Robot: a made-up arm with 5 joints.
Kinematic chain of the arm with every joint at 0, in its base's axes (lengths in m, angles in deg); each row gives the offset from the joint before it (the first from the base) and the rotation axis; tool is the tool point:
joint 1: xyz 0 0 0.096 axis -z
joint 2: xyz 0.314 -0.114 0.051 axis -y
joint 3: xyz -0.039 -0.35 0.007 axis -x
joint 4: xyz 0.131 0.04 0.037 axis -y
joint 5: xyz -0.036 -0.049 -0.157 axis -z
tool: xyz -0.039 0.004 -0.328
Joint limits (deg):
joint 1: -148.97..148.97
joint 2: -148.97..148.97
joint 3: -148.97..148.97
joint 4: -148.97..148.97
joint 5: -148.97..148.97
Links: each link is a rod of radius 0.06 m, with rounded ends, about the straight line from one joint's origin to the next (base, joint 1, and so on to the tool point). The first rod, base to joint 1, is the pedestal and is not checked.
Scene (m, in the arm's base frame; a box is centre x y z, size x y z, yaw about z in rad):
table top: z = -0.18
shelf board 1: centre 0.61 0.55 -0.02 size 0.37 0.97 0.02 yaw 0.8
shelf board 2: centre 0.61 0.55 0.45 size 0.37 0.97 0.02 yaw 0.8
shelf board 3: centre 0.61 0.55 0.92 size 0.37 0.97 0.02 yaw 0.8
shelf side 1: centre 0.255 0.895 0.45 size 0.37 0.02 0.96 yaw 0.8
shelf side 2: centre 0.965 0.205 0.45 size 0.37 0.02 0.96 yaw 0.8
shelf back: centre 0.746 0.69 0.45 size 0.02 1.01 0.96 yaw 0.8
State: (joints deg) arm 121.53 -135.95 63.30 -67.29 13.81
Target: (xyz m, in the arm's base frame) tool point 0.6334 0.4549 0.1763
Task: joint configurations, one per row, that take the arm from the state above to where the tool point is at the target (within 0.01 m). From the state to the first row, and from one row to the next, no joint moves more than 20 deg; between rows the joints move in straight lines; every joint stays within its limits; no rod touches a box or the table.
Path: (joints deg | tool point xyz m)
1: 103.18 -124.00 49.49 -66.00 14.56 | -0.6275 -0.3452 0.4947
2: 84.84 -112.06 35.68 -64.70 15.32 | -0.4845 -0.4260 0.5273
3: 66.49 -100.11 21.88 -63.41 16.07 | -0.3488 -0.4561 0.5332
4: 48.15 -88.16 8.07 -62.12 16.82 | -0.2318 -0.4541 0.5135
5: 29.80 -76.21 -5.74 -60.83 17.58 | -0.1319 -0.4358 0.4724
6: 19.73 -57.78 -18.11 -48.50 19.61 | -0.1614 -0.3509 0.3045
7: 9.66 -39.34 -30.49 -36.17 21.64 | -0.0932 -0.2859 0.1069
8: -0.42 -20.90 -42.87 -23.85 23.68 | 0.0644 -0.1986 -0.0389
9: -10.49 -2.47 -55.24 -11.52 25.71 | 0.2474 -0.0648 -0.0751
10: -20.56 15.97 -67.62 0.81 27.75 | 0.3759 0.0939 0.0090
11: -30.63 34.41 -79.99 13.13 29.78 | 0.4039 0.2186 0.1763
12: -40.00 31.93 -66.09 30.10 29.52 | 0.5306 0.3440 0.1664
13: -49.37 29.46 -52.19 47.06 29.26 | 0.6334 0.4548 0.1763

